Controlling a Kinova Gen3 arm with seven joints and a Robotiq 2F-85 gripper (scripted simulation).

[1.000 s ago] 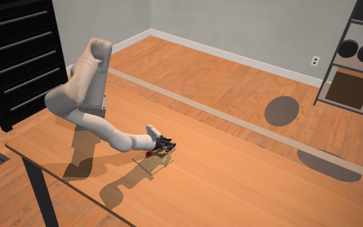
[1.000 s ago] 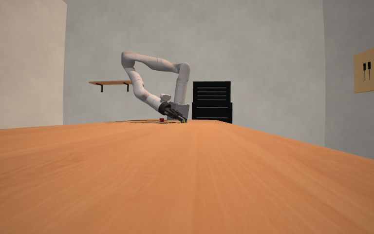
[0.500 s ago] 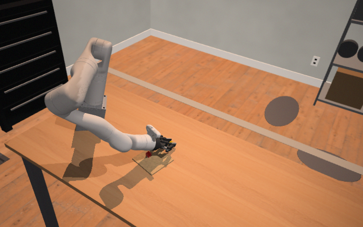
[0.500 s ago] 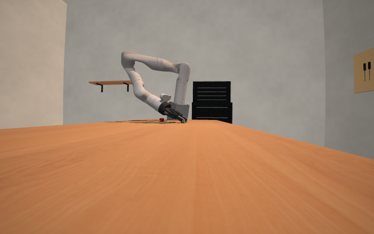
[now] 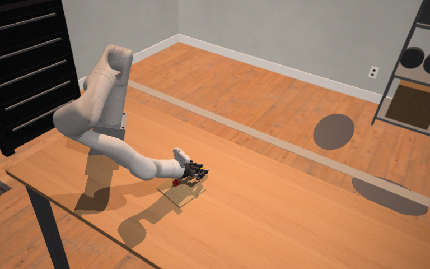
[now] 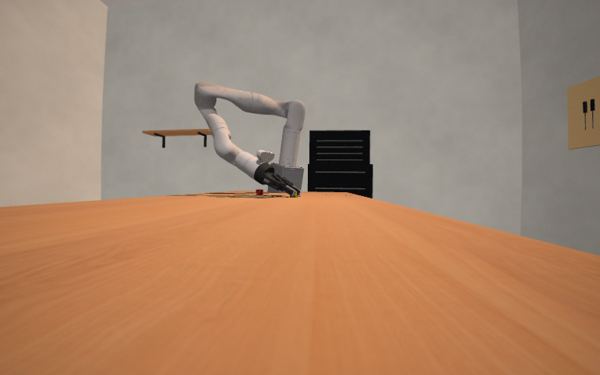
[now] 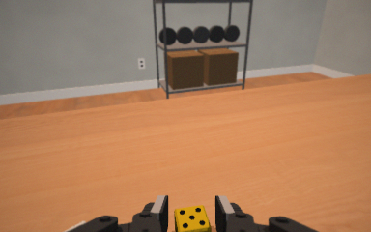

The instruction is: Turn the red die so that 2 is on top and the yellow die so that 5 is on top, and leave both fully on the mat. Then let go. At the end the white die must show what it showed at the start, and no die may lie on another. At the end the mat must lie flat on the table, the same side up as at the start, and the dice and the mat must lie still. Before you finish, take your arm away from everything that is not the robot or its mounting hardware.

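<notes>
The yellow die lies 10 mm below my hand. The rest, counted from my hand: white die (70 mm behind, 10 mm below); tan mat (130 mm to the right, 20 mm below); red die (30 mm behind, 130 mm to the right, 10 mm below).
</notes>
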